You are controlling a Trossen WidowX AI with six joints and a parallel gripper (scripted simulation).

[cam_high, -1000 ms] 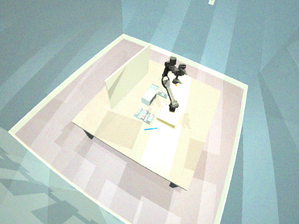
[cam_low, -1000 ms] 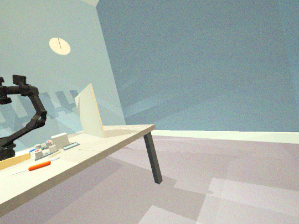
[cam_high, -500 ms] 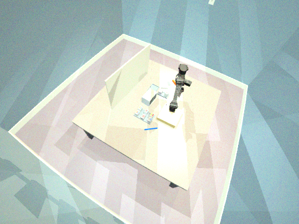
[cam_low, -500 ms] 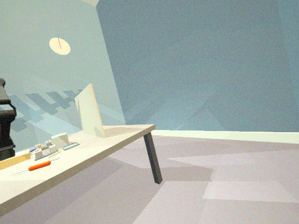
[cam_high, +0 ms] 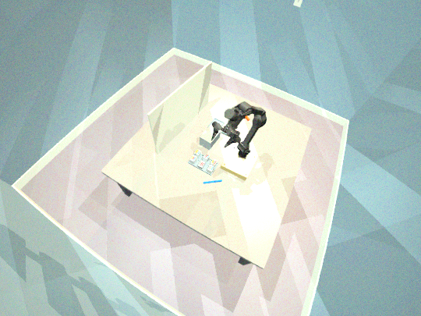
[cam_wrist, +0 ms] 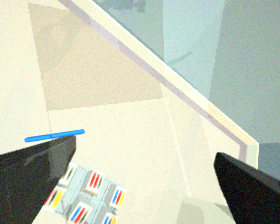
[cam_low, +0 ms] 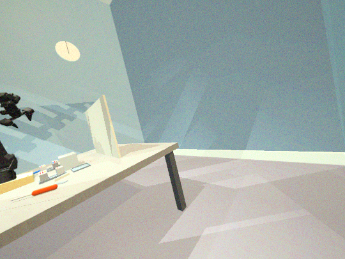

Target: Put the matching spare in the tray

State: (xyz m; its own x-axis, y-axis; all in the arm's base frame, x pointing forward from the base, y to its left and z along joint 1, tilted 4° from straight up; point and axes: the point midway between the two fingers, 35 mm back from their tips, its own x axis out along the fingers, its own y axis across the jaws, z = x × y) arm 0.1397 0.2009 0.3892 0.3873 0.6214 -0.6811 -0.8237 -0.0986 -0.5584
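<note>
My gripper tip is 110 mm short of the white mounted unit, 290 mm to the left of it and 360 mm above it. Round my gripper tip: beige panel 360 mm ahead, 360 mm to the right, 180 mm below; blue pen 20 mm behind, 50 mm to the left, 400 mm below.
</note>
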